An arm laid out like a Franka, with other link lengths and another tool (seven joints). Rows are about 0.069 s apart.
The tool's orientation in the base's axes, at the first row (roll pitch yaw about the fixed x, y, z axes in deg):
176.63, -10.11, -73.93
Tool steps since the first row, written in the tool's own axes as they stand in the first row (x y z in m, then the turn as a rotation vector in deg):
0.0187, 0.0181, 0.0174, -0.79, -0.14, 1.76
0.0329, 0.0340, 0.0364, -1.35, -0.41, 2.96
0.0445, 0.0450, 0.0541, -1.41, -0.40, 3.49
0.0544, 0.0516, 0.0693, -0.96, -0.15, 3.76
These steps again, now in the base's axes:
-0.0125, -0.0257, -0.0128, -0.09, 0.46, -1.88
-0.0240, -0.0469, -0.0280, 0.00, 0.84, -3.17
-0.0316, -0.0641, -0.0428, -0.03, 0.80, -3.70
-0.0354, -0.0780, -0.0556, -0.15, 0.25, -3.87

